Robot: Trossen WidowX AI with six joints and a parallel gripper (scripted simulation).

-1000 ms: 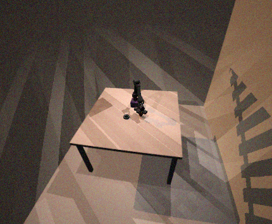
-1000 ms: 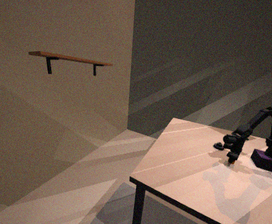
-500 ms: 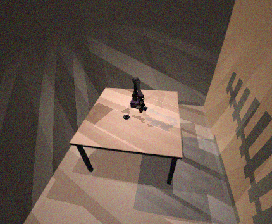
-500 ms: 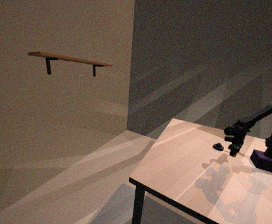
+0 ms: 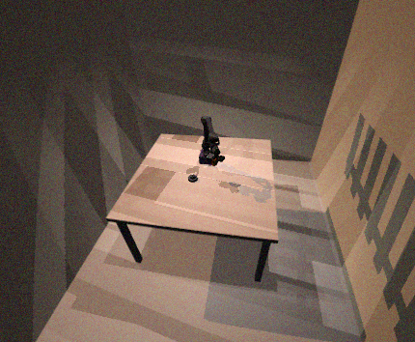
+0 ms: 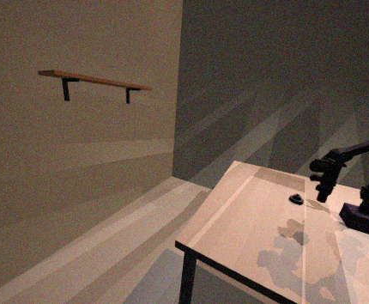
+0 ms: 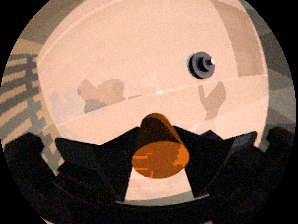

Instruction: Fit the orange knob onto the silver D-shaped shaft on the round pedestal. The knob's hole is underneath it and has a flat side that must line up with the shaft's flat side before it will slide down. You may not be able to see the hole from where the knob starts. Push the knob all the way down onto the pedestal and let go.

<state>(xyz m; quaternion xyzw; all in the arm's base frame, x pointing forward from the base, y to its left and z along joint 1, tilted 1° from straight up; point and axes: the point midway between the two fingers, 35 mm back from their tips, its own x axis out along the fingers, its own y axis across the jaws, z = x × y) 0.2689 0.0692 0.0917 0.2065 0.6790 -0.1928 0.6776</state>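
Now: the orange knob 30 mm above my gripper tip. The rest, counted from my gripper tip: round dark pedestal (200 mm to the right, 120 mm below, 20 mm ahead).
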